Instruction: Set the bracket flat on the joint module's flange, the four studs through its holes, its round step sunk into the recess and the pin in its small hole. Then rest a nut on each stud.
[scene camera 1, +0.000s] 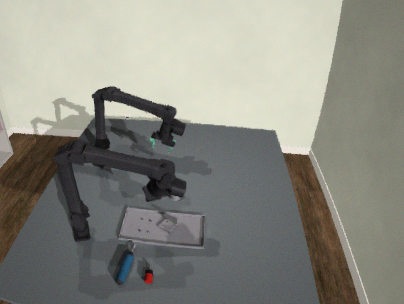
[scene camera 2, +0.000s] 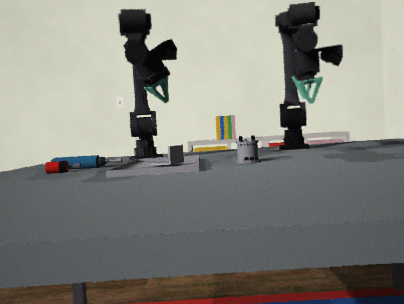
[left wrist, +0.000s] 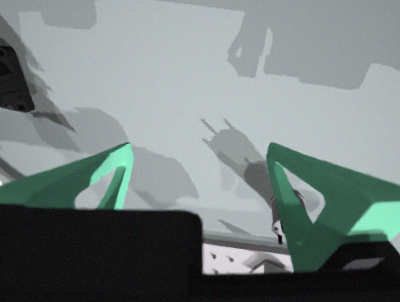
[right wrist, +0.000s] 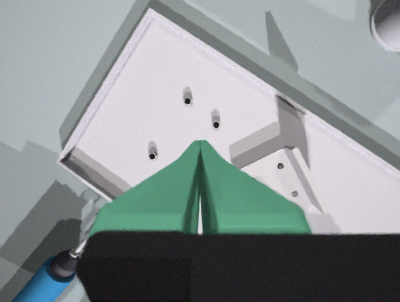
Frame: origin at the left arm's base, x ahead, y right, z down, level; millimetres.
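Seen in the pictures: left gripper, between the fingertips: (scene camera 1: 160, 149) (scene camera 2: 308, 100) (left wrist: 199, 150); right gripper, between the fingertips: (scene camera 1: 149, 197) (scene camera 2: 167, 101) (right wrist: 200, 151); left arm's base, origin of its link: (scene camera 2: 294, 148) (left wrist: 9, 79); right arm's base, origin of its link: (scene camera 1: 81, 232).
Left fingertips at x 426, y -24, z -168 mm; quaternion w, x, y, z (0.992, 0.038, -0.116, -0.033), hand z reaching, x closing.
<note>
Offsets run from my left fingertips to a thing's top centre. "*": to the spot under its first point.
The bracket (scene camera 1: 167, 223) (scene camera 2: 175, 155) (left wrist: 269, 267) (right wrist: 280, 181) lies in the tray, its flat holed plate down and another plate standing up. Several nuts @(dz +158, dx +76, dy +410 mm) (scene camera 1: 150, 220) @(dz +158, dx +32, dy +413 mm) (left wrist: 213, 256) (right wrist: 187, 100) lie beside it in the tray. The joint module @(dz +94, dx +143, dy +186 mm) (scene camera 2: 247, 151) (left wrist: 275, 216) (right wrist: 392, 26) stands upright on the table, studs on top; in scene camera 1 my right arm mostly hides it. My left gripper (scene camera 1: 162, 145) (scene camera 2: 311, 101) (left wrist: 199, 150) is open and empty, high above the table. My right gripper (scene camera 2: 166, 101) (right wrist: 200, 151) is shut with nothing between its fingertips, above the tray.
The shallow tray @(dz +152, dx +152, dy +436 mm) (scene camera 1: 204, 235) (scene camera 2: 150, 171) has raised walls. A blue-handled tool @(* dz +128, dx +73, dy +746 mm) (scene camera 1: 125, 266) (scene camera 2: 80, 161) (right wrist: 42, 280) and a short red one @(dz +134, dx +178, dy +730 mm) (scene camera 1: 149, 276) (scene camera 2: 56, 167) lie beside it. Coloured books (scene camera 2: 225, 127) stand in the background in scene camera 2.
</note>
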